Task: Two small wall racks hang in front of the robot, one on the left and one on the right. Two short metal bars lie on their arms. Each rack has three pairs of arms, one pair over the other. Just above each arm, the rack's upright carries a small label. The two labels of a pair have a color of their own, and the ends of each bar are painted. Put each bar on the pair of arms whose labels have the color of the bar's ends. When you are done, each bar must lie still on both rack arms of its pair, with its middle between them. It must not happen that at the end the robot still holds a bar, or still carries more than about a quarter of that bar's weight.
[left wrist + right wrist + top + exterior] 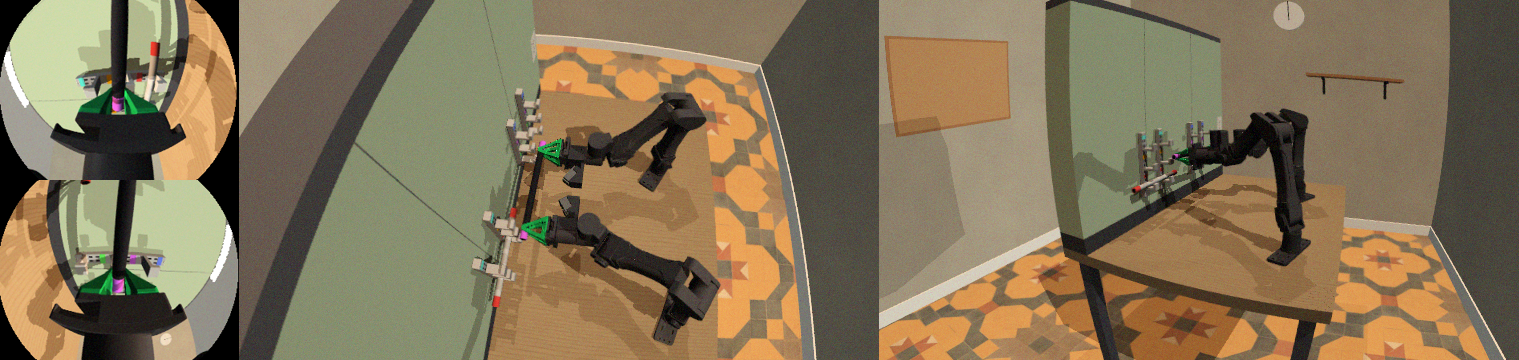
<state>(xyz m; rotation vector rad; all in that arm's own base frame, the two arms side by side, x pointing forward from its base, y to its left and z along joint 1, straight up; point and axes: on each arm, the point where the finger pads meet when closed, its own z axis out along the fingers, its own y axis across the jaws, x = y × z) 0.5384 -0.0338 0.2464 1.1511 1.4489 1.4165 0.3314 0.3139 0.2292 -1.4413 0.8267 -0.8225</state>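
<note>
Right now the bar is 20 mm behind my left hand, 130 mm to the right of it and 10 mm below it. Also, from my left hand: green wall panel 140 mm ahead, 130 mm to the right, 180 mm above.
My right hand is 1 cm short of the bar, 13 cm to the right of it and 1 cm below it. From my right hand the other things lie so: green wall panel: 17 cm ahead, 13 cm to the left, 20 cm above.
</note>
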